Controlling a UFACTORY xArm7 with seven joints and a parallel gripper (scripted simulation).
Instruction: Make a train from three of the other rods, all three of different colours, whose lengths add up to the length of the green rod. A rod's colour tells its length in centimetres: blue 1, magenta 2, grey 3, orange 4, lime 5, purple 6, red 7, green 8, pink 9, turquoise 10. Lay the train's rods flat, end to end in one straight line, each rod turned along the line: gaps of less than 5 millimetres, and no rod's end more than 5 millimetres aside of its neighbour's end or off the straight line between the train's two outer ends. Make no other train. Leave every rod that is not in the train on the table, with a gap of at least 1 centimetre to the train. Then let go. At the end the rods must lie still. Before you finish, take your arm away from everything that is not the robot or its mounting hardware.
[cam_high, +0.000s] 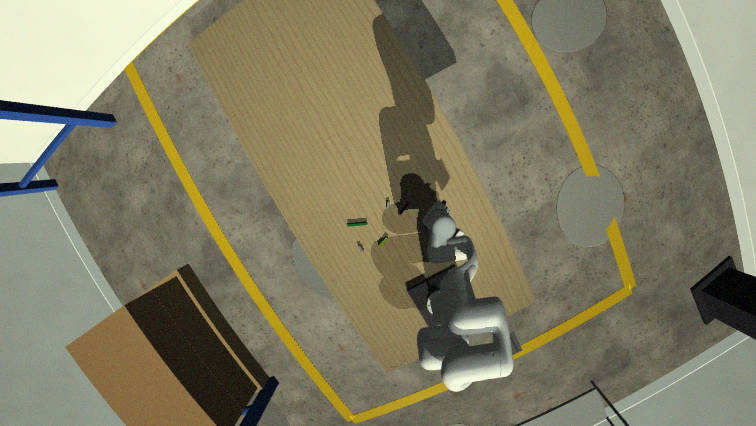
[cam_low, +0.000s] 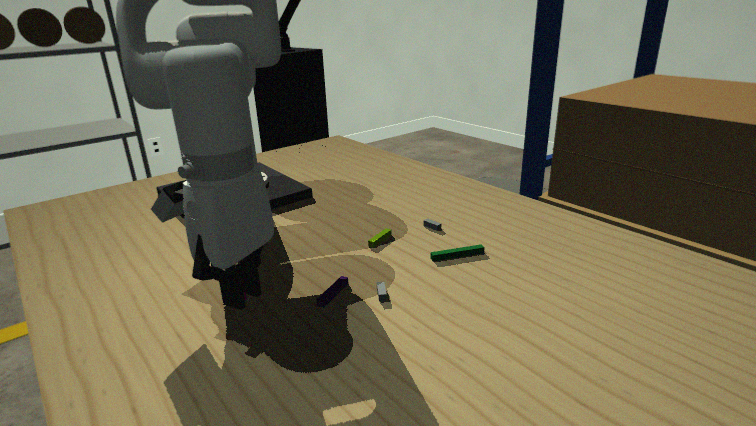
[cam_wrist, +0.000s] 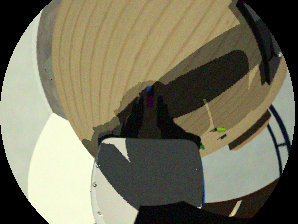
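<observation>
My gripper is now 1 cm past the magenta rod and 2 cm above it. From my hand the other things lie so: lime rod (2 cm ahead, 23 cm to the left, 2 cm below); then purple rod (8 cm ahead, 8 cm to the left, 2 cm below); then blue rod (2 cm behind, 1 cm to the right, 2 cm below).
</observation>
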